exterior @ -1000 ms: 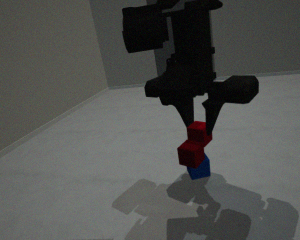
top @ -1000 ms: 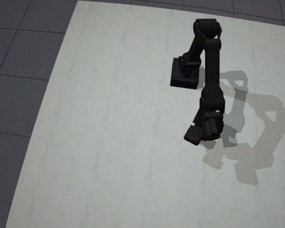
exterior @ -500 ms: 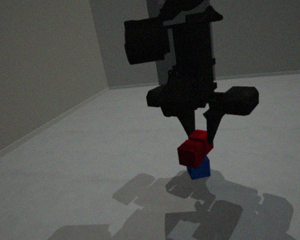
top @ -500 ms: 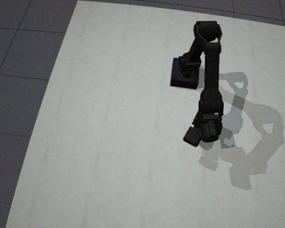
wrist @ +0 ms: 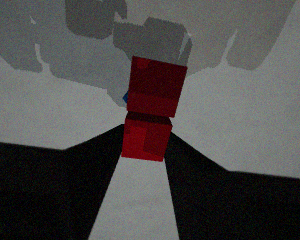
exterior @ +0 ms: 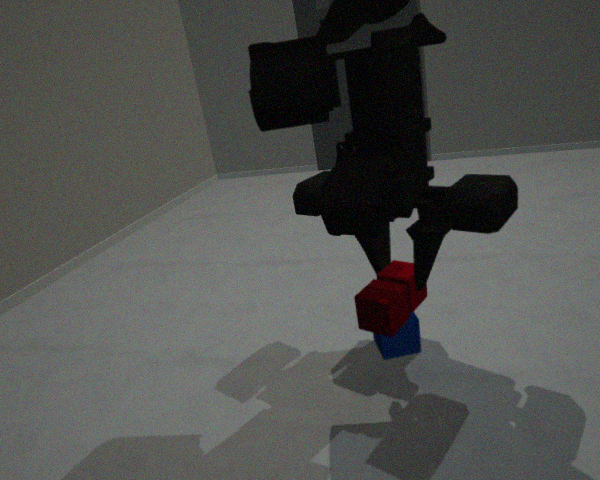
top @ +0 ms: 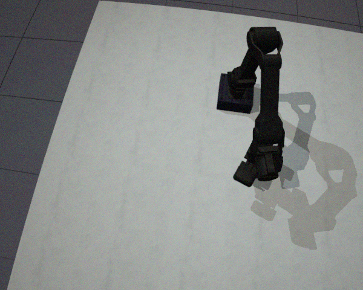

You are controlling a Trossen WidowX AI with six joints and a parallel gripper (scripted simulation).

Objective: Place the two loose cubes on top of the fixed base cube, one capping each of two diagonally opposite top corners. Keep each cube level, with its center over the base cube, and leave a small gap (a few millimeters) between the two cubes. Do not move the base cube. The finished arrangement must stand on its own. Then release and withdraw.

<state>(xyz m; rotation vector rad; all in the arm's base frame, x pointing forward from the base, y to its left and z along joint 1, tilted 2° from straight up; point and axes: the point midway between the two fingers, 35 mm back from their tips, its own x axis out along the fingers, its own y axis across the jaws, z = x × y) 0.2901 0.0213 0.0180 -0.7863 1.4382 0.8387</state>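
Now: the red cube 3 cm to the left of my gripper tip and 2 cm ahead of it. From my gripper tip the other things lie so: blue cube: 4 cm below, 2 cm to the left, 1 cm ahead.
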